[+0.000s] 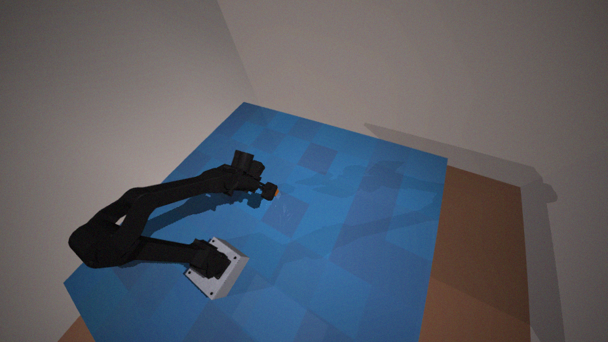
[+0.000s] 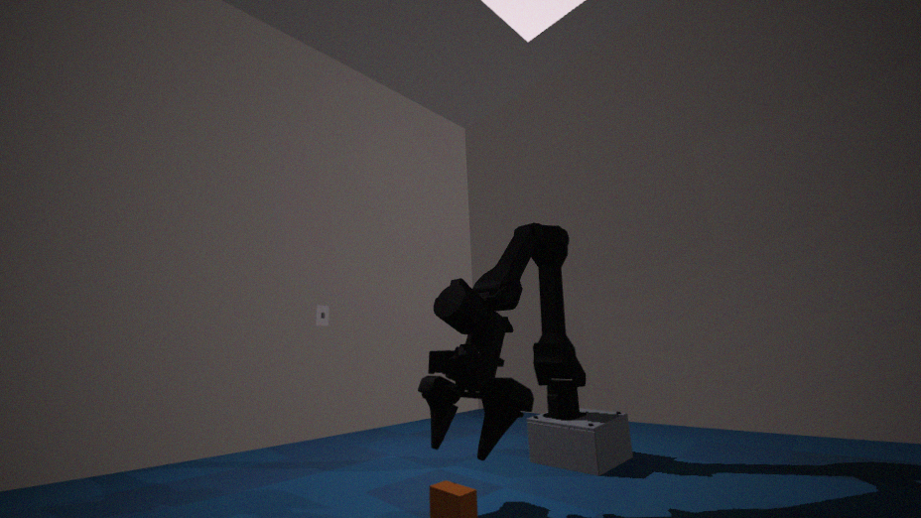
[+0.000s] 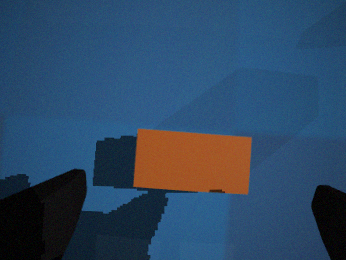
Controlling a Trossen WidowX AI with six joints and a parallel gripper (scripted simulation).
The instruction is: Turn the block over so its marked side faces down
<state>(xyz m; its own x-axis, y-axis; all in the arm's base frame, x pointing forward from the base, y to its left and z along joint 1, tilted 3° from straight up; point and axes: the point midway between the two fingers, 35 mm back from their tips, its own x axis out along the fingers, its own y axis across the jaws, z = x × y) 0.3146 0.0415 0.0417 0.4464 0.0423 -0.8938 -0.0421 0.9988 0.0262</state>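
My gripper tip is 60 mm above the orange block.
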